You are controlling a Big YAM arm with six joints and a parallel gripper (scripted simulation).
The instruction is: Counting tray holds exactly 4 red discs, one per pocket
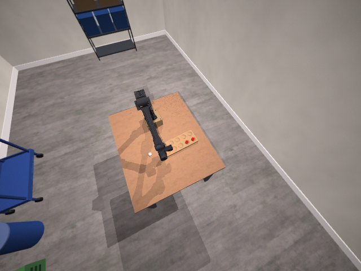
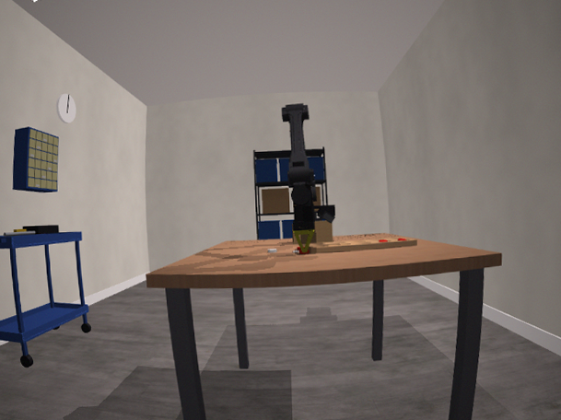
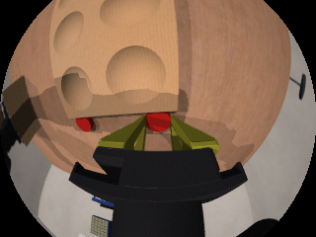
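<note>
Now: the white piece 50 mm behind my hand, 20 mm to the right of it and 10 mm below it. The rest, counted from my hand: white disc: 100 mm behind, 90 mm to the right, 10 mm below; wooden counting tray: 210 mm to the left, 30 mm behind.
</note>
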